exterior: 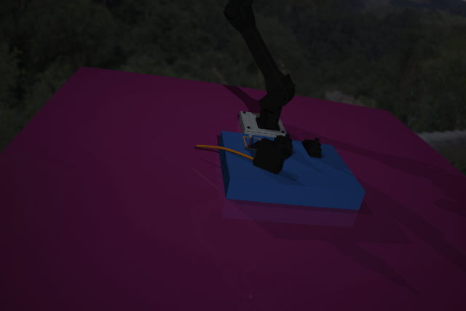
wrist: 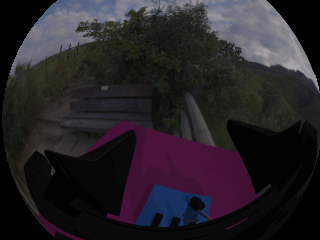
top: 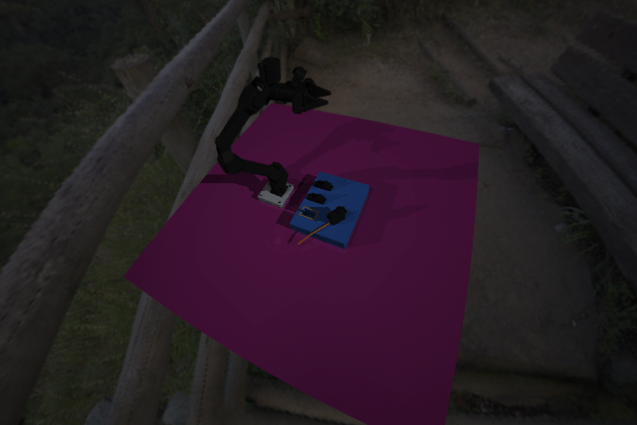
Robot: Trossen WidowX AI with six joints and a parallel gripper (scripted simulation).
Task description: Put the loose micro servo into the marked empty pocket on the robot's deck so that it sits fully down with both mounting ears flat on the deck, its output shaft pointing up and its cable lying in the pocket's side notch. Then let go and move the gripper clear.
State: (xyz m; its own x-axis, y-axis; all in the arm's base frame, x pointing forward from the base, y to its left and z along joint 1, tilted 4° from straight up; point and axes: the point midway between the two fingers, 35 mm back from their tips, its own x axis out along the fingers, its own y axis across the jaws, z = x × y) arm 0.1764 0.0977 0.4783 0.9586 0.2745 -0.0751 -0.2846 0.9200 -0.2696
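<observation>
Now: the blue deck 46 cm below my gripper tip, 11 cm to the right of it and 6 cm ahead of it.
</observation>
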